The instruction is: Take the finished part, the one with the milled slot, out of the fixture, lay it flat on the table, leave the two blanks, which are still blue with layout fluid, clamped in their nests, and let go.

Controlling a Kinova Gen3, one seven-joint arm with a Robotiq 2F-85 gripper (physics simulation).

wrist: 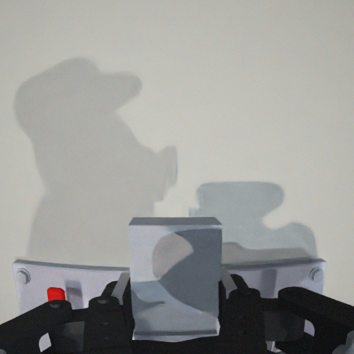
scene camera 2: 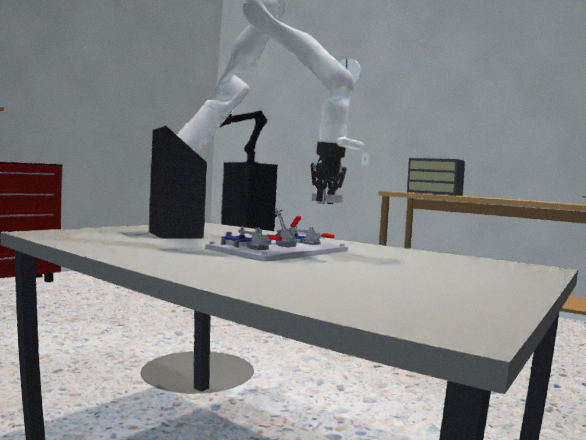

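Seen in the pictures: gripper, fingertip midpoint: point(scene camera 2: 325, 204); arm's base, origin of the base link: point(scene camera 2: 182, 150).
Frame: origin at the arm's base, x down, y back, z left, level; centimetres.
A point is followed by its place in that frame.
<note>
The finished part point(scene camera 2: 336, 199) @[y -62.7, x 12.7, z 4.2 cm] point(wrist: 175, 280), a plain light grey block, is held between the fingers of my gripper point(scene camera 2: 327, 197) @[y -58.7, x 14.2, z 4.7 cm] point(wrist: 174, 286), which is shut on it. Its slot cannot be made out. Both hang high above the table, above the right rear side of the fixture point(scene camera 2: 270, 256) @[y -54.9, x 27.4, z -10.9 cm] point(wrist: 102, 276) in the scene view. In the wrist view the part's far end reaches past the fixture plate's edge, over the table. One blue blank point(scene camera 2: 237, 238) @[y -39.4, x 24.8, z -8.2 cm] sits at the fixture's left; a little of the other blank point(scene camera 2: 301, 236) @[y -41.3, x 25.2, z 15.9 cm] shows behind the clamps. Neither blank shows in the wrist view.
The middle clamp's red handle point(scene camera 2: 296, 221) @[y -49.6, x 19.6, z 3.9 cm] stands raised; two other red handles point(scene camera 2: 275, 237) @[y -52.7, x 23.1, z -7.1 cm] point(scene camera 2: 327, 235) @[y -52.1, x 23.6, z 14.8 cm] lie low. The pale table point(scene camera 2: 400, 300) @[y -97.6, x 28.4, z -21.4 cm] point(wrist: 250, 100) stretches beyond the fixture, with arm shadows on it. A black pedestal point(scene camera 2: 177, 195) @[y -9.3, x 14.8, z -7.7 cm] stands left of the fixture.
</note>
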